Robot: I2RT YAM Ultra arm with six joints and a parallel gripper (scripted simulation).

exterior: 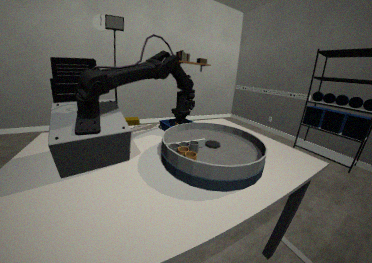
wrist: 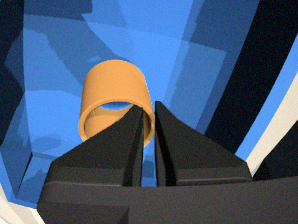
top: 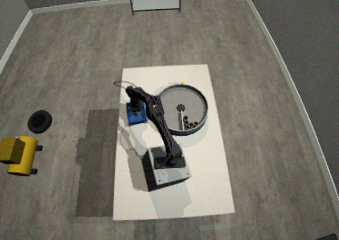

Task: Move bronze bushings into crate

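My hand is 2 cm to the right of the blue crate and 1 cm above it. From my hand the other things lie so: turntable: 34 cm to the right, 3 cm behind, 1 cm above.
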